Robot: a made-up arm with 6 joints.
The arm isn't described. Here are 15 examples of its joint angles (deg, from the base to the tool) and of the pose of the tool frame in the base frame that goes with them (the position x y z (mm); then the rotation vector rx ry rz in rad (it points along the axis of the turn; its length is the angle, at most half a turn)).
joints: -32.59 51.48 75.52 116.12 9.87 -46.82
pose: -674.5 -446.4 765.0 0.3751 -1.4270 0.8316
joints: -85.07 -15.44 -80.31 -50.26 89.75 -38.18
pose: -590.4 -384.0 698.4 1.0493 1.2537 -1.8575
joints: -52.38 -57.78 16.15 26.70 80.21 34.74
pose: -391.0 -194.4 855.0 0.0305 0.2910 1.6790
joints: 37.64 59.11 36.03 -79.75 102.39 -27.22
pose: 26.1 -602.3 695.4 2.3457 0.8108 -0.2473
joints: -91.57 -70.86 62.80 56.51 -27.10 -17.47
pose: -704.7 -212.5 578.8 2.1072 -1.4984 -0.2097
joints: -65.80 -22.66 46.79 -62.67 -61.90 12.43
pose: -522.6 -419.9 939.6 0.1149 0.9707 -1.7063
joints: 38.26 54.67 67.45 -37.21 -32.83 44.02
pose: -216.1 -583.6 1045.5 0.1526 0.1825 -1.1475
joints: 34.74 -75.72 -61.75 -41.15 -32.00 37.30
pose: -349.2 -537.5 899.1 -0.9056 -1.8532 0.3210
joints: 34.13 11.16 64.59 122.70 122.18 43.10
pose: -328.5 -374.5 843.6 -2.0200 -1.1240 1.8997
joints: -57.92 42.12 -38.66 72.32 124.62 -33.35
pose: -442.1 -142.6 503.5 1.3003 2.5061 0.3127
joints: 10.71 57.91 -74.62 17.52 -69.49 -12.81
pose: -306.8 -210.0 818.9 -1.4286 -0.6365 -0.0343
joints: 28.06 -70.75 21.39 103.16 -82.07 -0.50
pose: 135.0 -564.1 771.9 2.2679 -0.0544 1.4692
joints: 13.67 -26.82 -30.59 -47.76 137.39 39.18
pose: -61.4 -470.3 623.0 -0.3165 1.8886 0.8544
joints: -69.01 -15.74 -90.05 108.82 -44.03 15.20
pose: -476.1 -285.9 994.4 0.0756 -0.0869 0.9874
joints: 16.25 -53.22 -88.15 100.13 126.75 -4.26
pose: -131.8 -687.0 648.4 2.3803 -1.0738 0.2577
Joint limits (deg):
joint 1: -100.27..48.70
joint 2: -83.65..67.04
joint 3: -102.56..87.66
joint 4: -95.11..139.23
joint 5: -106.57..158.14
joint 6: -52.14..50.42
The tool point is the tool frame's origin. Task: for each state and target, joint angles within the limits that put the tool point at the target. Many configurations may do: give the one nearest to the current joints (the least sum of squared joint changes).
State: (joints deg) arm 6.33 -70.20 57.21 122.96 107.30 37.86
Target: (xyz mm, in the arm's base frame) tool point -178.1 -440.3 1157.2
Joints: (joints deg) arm 48.70 -74.14 87.66 80.77 106.74 -11.78
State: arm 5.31 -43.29 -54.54 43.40 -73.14 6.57
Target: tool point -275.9 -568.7 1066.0
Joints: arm 41.48 -33.99 -55.17 45.19 -47.61 19.69
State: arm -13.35 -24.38 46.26 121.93 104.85 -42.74
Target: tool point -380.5 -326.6 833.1
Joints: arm 22.77 -4.60 32.34 111.75 112.45 -46.82
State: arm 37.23 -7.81 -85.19 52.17 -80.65 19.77
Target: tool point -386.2 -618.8 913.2
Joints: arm 31.00 -10.82 -85.70 39.10 -88.78 20.17
